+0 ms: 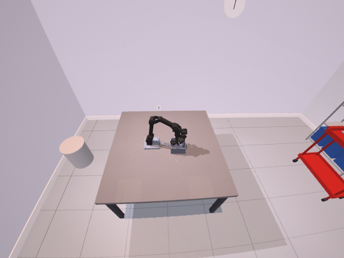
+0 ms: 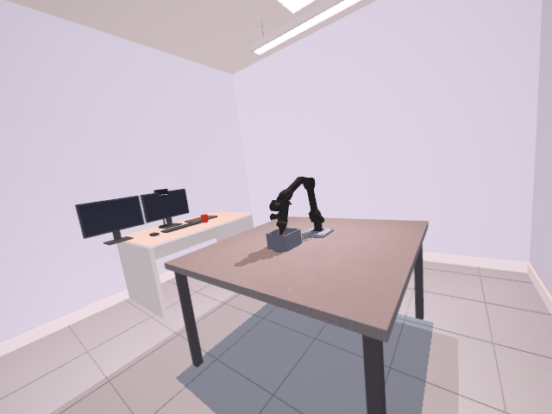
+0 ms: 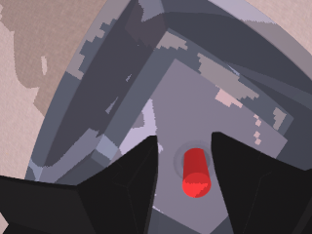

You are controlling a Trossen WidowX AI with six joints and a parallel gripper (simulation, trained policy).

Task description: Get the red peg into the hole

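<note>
The red peg is 30 mm below my gripper tip, 20 mm behind it and 10 mm to the left of it. From my gripper tip the other things lie so: grey box (50 mm below, 10 mm to the left, 10 mm behind).
</note>
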